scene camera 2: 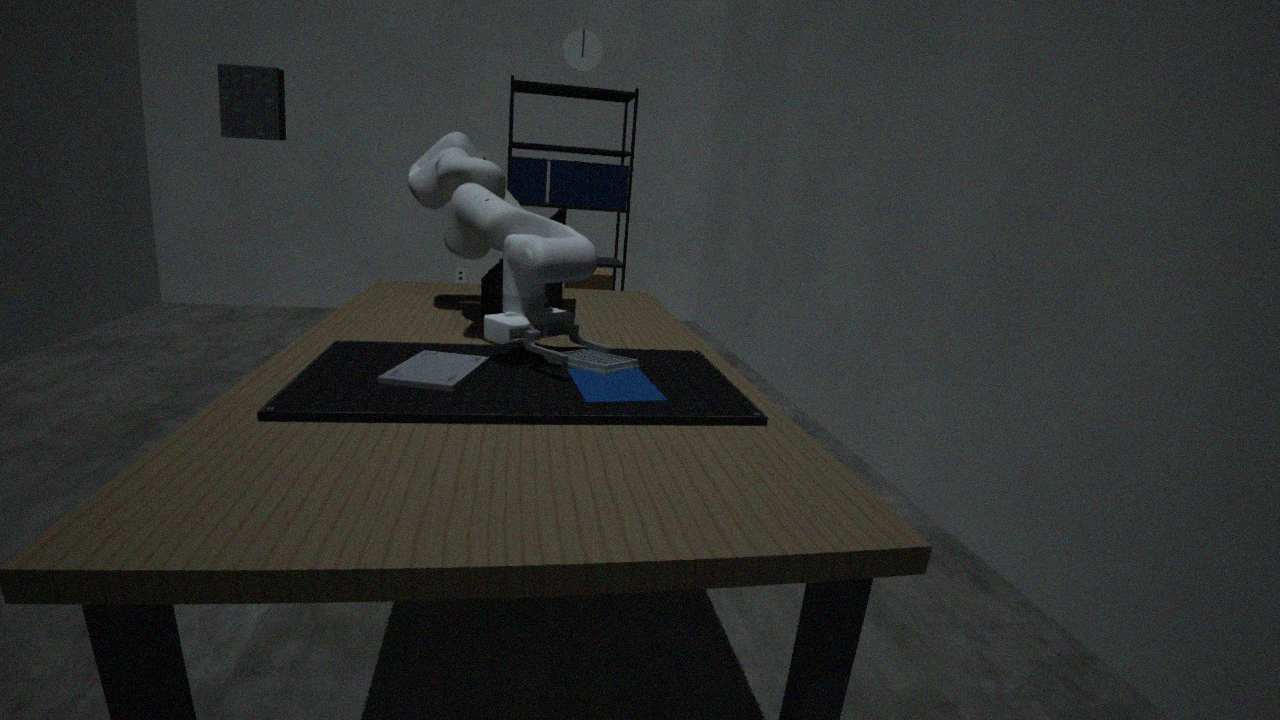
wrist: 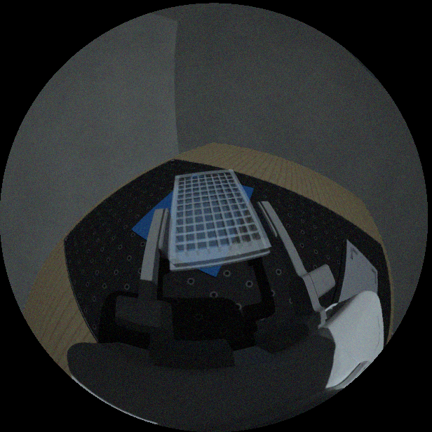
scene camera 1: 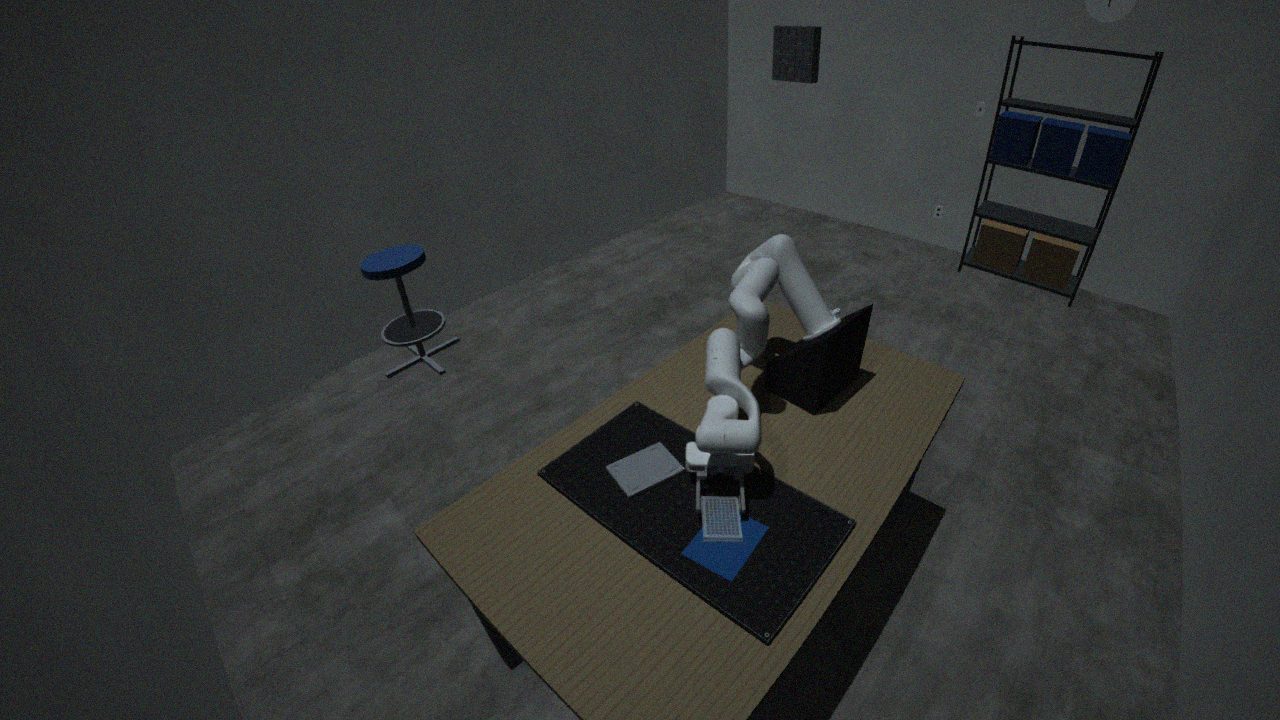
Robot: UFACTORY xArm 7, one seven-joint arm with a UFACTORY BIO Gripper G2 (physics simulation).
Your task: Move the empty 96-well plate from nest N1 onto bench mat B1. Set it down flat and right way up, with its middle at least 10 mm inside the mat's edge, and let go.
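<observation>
The white 96-well plate is between the fingers of my gripper, which is shut on its long sides. Its wells face up and it looks about level. It is low over the blue bench mat, turned at an angle to it. In scene camera 1 it overlaps the mat's arm-side part. Whether it touches the mat cannot be told. The light grey nest N1 is bare, to one side of my gripper.
A black perforated board lies under mat and nest on the wooden table. A dark upright panel stands near the arm's base. A stool and a shelf rack stand away from the table.
</observation>
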